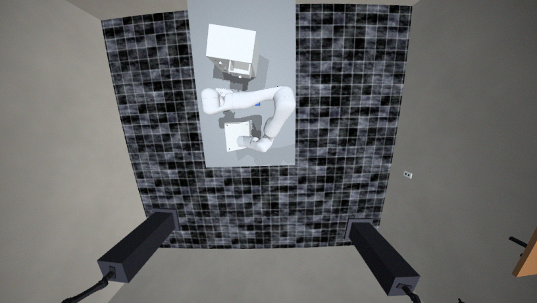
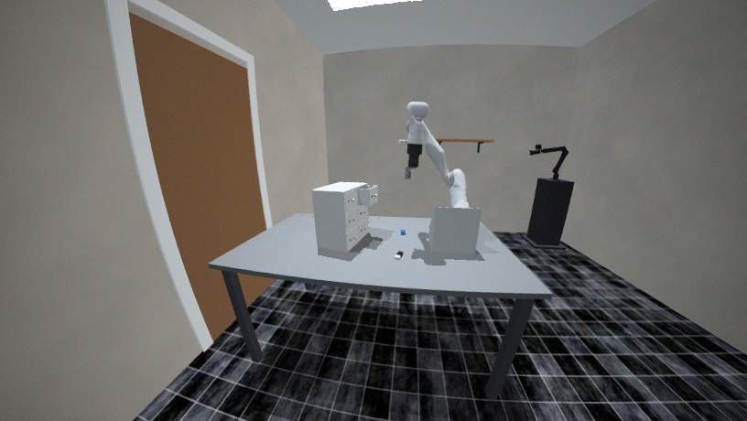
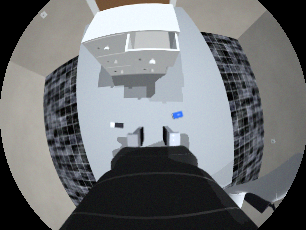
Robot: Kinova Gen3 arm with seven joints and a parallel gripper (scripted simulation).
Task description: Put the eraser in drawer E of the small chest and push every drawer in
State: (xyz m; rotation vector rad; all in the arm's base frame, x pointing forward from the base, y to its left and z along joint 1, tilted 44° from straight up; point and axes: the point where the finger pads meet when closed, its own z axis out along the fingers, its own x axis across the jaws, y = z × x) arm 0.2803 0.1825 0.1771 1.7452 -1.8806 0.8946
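The black-and-white piece lies 380 mm below my hand, 180 mm to the left of it and 20 mm ahead of it. From my hand the other things lie so: blue block: 380 mm below, 120 mm to the right, 30 mm ahead; then drawer: 360 mm ahead, 350 mm below, 100 mm to the left.
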